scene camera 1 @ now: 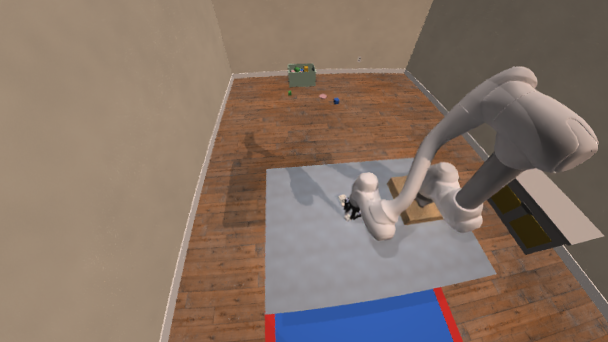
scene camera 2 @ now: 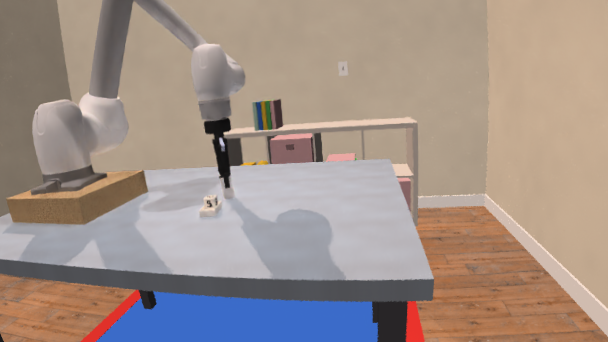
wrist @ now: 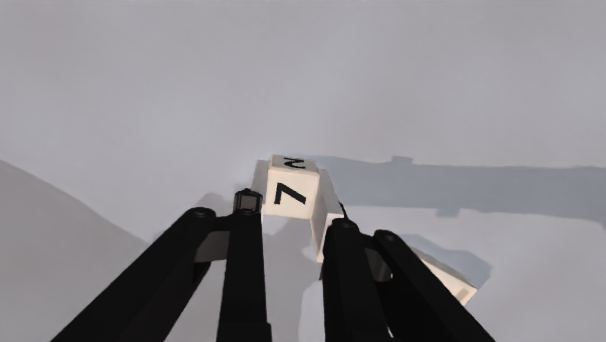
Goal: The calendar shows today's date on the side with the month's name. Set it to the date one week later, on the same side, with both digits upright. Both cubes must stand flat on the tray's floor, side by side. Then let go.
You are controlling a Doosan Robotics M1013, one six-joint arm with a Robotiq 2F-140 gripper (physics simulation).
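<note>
My gripper [scene camera 2: 228, 191] [wrist: 289, 183] points down at the grey table and is shut on a cream cube [wrist: 291, 193]. The cube shows a sideways 7 on its top face and a 2 on its far side face in the wrist view; the fingertip hides it in scene camera 2. I cannot tell whether it touches the table. The cream tray [scene camera 2: 208, 214] [wrist: 449, 283] is beside the gripper, with the other cube [scene camera 2: 209, 202] in it, a 5 facing scene camera 2. In the wrist view a black finger covers most of the tray and that cube. Scene camera 1 shows these too small to read.
The grey table [scene camera 1: 310, 260] [scene camera 2: 320, 235] carries the arm's wooden base block [scene camera 1: 425, 216] [scene camera 2: 50, 207] beyond the tray. A shelf unit [scene camera 2: 412, 145] with books [scene camera 2: 267, 115] and pink boxes [scene camera 2: 291, 148] stands behind the table. A toy box [scene camera 1: 302, 78] is on the floor far off.
</note>
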